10 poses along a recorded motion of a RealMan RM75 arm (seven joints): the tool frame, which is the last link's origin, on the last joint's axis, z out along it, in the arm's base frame.
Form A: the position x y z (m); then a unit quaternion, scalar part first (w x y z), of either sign.
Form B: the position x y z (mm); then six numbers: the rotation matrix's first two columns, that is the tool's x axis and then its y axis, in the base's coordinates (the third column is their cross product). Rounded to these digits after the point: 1 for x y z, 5 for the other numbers.
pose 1, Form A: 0.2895 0.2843 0.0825 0.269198 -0.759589 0.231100 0.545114
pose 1, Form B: 289.5 284.3 82.5 0.29889 -0.05759 -0.95255 -0.64457 -0.74825 -0.15701
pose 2, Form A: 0.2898 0.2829 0.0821 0.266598 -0.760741 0.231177 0.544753
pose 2, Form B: 289.8 282.9 82.1 0.29960 -0.06127 -0.95209 -0.64219 -0.75097 -0.15376
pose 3, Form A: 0.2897 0.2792 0.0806 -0.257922 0.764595 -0.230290 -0.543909
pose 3, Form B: 289.7 279.2 80.6 0.30226 -0.07158 -0.95053 -0.63273 -0.76089 -0.14390
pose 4, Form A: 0.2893 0.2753 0.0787 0.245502 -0.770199 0.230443 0.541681
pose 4, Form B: 289.3 275.3 78.7 0.30696 -0.08901 -0.94755 -0.62094 -0.77325 -0.12852
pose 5, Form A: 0.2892 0.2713 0.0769 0.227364 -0.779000 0.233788 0.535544
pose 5, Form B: 289.2 271.3 76.9 0.31707 -0.12071 -0.94069 -0.60777 -0.78730 -0.10383
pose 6, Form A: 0.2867 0.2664 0.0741 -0.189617 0.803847 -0.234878 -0.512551
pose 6, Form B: 286.7 266.4 74.1 0.36425 -0.18324 -0.91310 -0.57199 -0.81776 -0.06407
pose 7, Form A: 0.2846 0.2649 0.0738 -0.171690 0.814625 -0.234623 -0.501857
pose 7, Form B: 284.6 264.9 73.8 0.38618 -0.20993 -0.89822 -0.55459 -0.83095 -0.04423
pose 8, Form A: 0.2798 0.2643 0.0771 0.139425 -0.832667 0.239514 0.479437
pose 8, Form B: 279.8 264.3 77.1 0.42555 -0.26518 -0.86521 -0.53256 -0.84639 -0.00253
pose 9, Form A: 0.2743 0.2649 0.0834 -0.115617 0.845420 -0.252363 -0.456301
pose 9, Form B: 274.3 264.9 83.4 0.45620 -0.32119 -0.82989 -0.53222 -0.84589 0.03482
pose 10, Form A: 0.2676 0.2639 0.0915 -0.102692 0.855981 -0.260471 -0.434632
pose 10, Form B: 267.6 263.9 91.5 0.48650 -0.35665 -0.79757 -0.53518 -0.84322 0.05061
